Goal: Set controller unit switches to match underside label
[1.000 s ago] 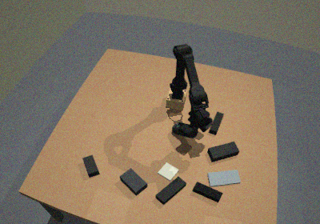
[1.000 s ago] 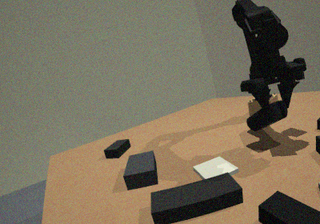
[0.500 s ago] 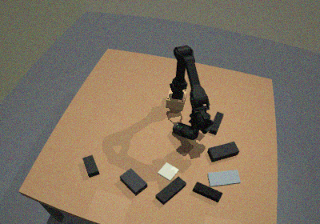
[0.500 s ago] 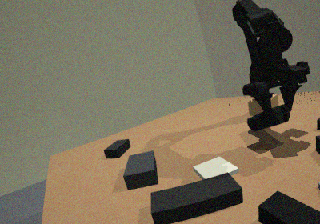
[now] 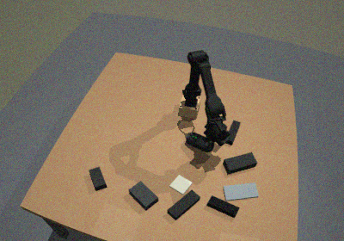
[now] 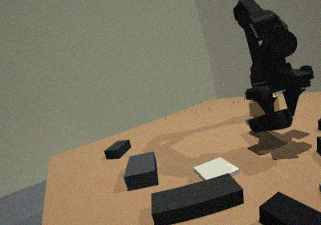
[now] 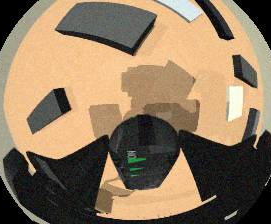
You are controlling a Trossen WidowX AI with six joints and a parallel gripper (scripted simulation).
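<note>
Now: the slim dark block 160 mm behind my gripper tip, 120 mm to the left of it and 50 mm below it. The rest, counted from my gripper tip: white tile 210 mm ahead, 100 mm to the right, 60 mm below; grey plate 190 mm ahead, 190 mm to the left, 60 mm below.
</note>
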